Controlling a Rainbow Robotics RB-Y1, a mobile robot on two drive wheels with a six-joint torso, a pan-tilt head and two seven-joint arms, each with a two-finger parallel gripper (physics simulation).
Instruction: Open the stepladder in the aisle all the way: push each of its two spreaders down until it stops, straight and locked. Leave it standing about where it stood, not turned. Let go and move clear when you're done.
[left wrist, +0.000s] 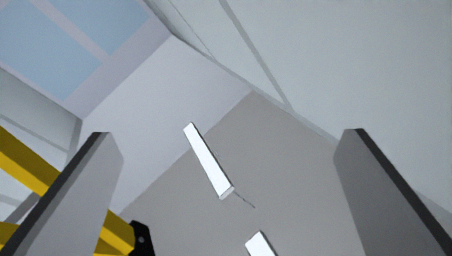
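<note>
Parts of the stepladder show at the left and lower left of the left wrist view as yellow bars, partly hidden behind one finger. A black end piece with a small round pin sits at the end of a lower yellow bar. The spreaders cannot be made out. My left gripper is open, its two grey fingers wide apart, with no object between them. The yellow bars pass behind and beside its left finger, outside the gap. My right gripper is not in view.
Beyond the fingers are a long white bar and part of a second white bar against a grey surface. Pale panelled walls rise at the right. A blue-paned window is at the upper left.
</note>
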